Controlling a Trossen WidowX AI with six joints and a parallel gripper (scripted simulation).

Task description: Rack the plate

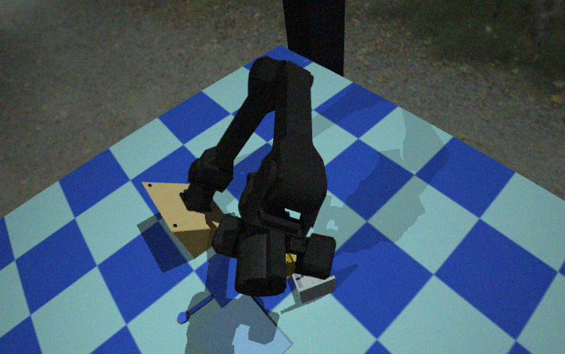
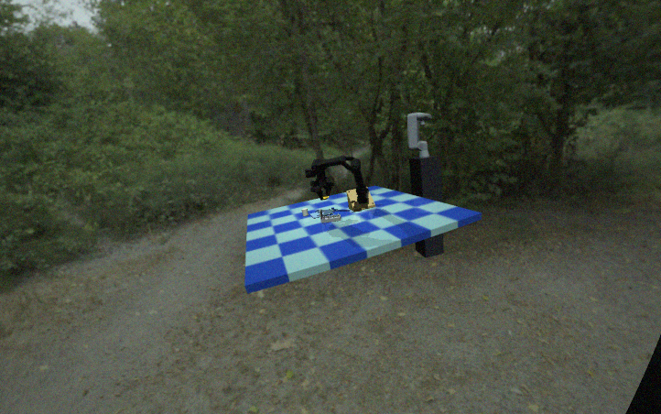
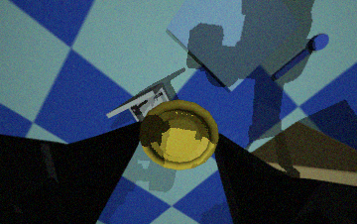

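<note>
My gripper tip is now 110 mm above the grey dish rack, 60 mm to the right of it and 10 mm past it. Also, from my gripper tip: light blue mat 130 mm to the right, 130 mm below, 30 mm ahead; then yellow plate 10 mm above; then blue spoon 190 mm to the right, 130 mm below, 80 mm behind.
</note>
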